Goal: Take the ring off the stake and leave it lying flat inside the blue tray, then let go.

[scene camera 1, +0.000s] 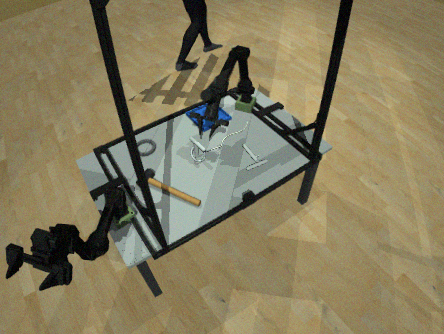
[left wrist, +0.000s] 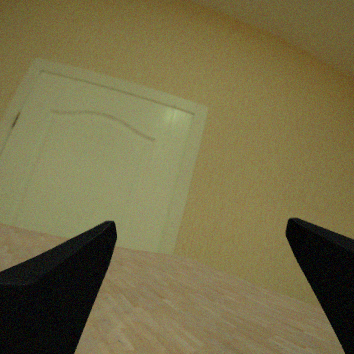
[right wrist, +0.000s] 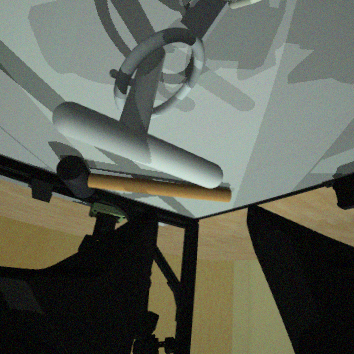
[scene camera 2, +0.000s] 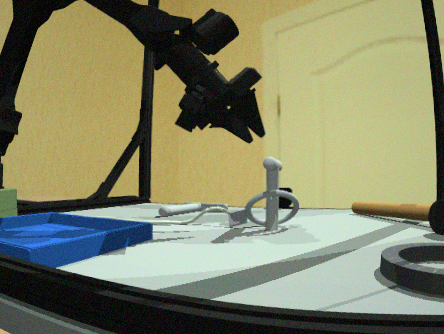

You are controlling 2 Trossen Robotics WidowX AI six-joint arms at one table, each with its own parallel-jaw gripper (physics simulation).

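Seen in the pictures: left gripper, fingertip midpoint: (scene camera 1: 22, 283) (left wrist: 201, 228) (right wrist: 159, 351); right gripper, fingertip midpoint: (scene camera 1: 204, 136) (right wrist: 201, 214) (scene camera 2: 257, 139); left arm's base at its link origin: (scene camera 1: 120, 211) (right wrist: 106, 216); right arm's base at its link origin: (scene camera 1: 246, 99).
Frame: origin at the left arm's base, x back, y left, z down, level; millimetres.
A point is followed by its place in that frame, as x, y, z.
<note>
A light grey ring (scene camera 1: 198, 161) @(-469, 25, 25) (scene camera 2: 248, 207) @(-528, 73, 3) (right wrist: 199, 60) @(-514, 32, 27) is around the post of the grey stake (scene camera 1: 197, 144) @(-484, 42, -70) (scene camera 2: 272, 187) @(-491, 76, -28) (right wrist: 135, 145) @(-500, 63, -70), tilted, below its crossbar. The blue tray (scene camera 1: 195, 113) (scene camera 2: 135, 237) @(-640, 231, 30) lies on the table, under and beside the right arm in scene camera 1. My right gripper (scene camera 1: 206, 136) @(-521, 28, -109) (scene camera 2: 257, 138) @(-521, 28, -109) (right wrist: 201, 214) @(-521, 28, -109) is partly open and empty, slanting down, above and a little to the left of the stake's top in scene camera 2. My left gripper (scene camera 1: 26, 281) @(370, -408, -492) (left wrist: 201, 228) @(370, -408, -492) is wide open and empty, beyond the table's left edge.
A dark grey ring (scene camera 1: 154, 147) @(-359, 268, 28) (scene camera 2: 392, 267) @(-377, 324, 27) lies flat on the table. A mallet with an orange handle (scene camera 1: 175, 192) @(-260, -70, 8) (scene camera 2: 390, 209) @(-271, -41, 16) (right wrist: 160, 190) @(-270, -49, 9) and a white T-shaped piece (scene camera 1: 256, 164) @(-667, -186, 21) lie on it too. A pale cord (scene camera 1: 235, 133) @(-757, 63, 35) (scene camera 2: 200, 214) @(-619, 33, 22) runs near the stake. Black frame posts (scene camera 1: 116, 90) @(-54, -272, -739) rise around.
</note>
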